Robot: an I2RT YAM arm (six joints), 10 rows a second.
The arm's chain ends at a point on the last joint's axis. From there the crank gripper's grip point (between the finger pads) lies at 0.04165 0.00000 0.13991 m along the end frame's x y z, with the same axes.
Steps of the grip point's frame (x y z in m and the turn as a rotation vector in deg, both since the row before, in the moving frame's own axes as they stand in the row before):
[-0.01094, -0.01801, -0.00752, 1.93, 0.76, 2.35]
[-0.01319, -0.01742, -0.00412, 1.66, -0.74, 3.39]
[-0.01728, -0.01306, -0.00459, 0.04, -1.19, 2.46]
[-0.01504, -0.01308, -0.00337, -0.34, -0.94, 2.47]
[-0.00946, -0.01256, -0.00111, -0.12, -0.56, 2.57]
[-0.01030, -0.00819, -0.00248, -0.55, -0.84, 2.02]
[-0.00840, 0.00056, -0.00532, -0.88, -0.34, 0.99]
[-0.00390, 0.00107, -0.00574, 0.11, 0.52, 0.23]
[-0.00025, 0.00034, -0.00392, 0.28, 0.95, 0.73]
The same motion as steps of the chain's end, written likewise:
[-0.01285, -0.01505, -0.00690, 1.93, 0.76, 2.35]
[-0.01143, -0.01577, -0.00462, 1.66, -0.74, 3.39]
[-0.01433, -0.01469, -0.00543, 0.04, -1.19, 2.46]
[-0.01268, -0.01566, -0.00403, -0.34, -0.94, 2.47]
[-0.00804, -0.01469, -0.00151, -0.12, -0.56, 2.57]
[-0.00820, -0.01097, -0.00306, -0.55, -0.84, 2.02]
[-0.00754, -0.00230, -0.00554, -0.88, -0.34, 0.99]
[-0.00517, 0.00117, -0.00536, 0.11, 0.52, 0.23]
[-0.00256, 0.00048, -0.00321, 0.28, 0.95, 0.73]

